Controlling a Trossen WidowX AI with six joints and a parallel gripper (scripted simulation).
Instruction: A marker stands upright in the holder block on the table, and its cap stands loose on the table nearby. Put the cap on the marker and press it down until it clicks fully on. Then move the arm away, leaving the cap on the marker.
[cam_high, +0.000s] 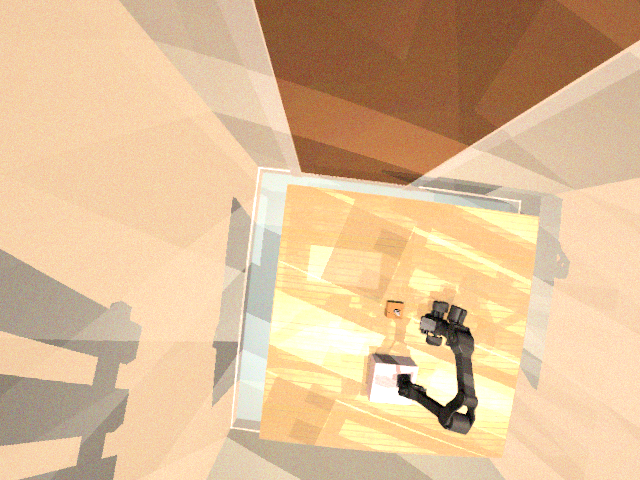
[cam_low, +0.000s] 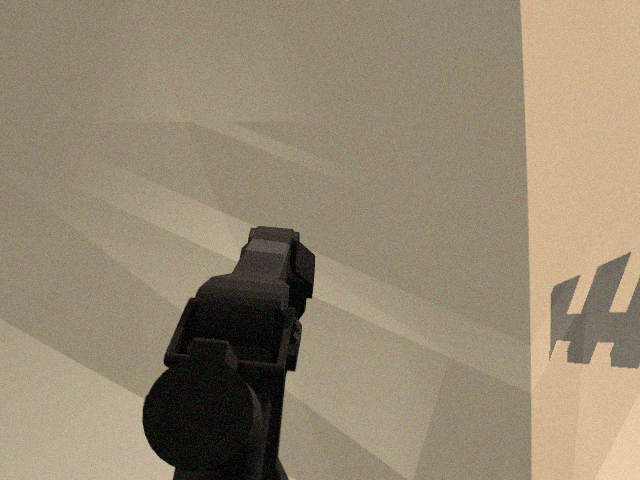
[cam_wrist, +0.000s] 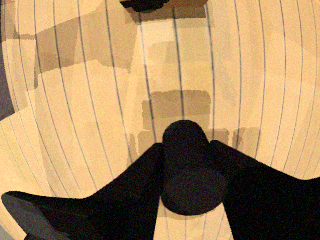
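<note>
My gripper tip is 2 cm short of the marker, 14 cm to the right of it and 2 cm above it. Round my gripper tip: dark marker cap (1 cm above).
</note>
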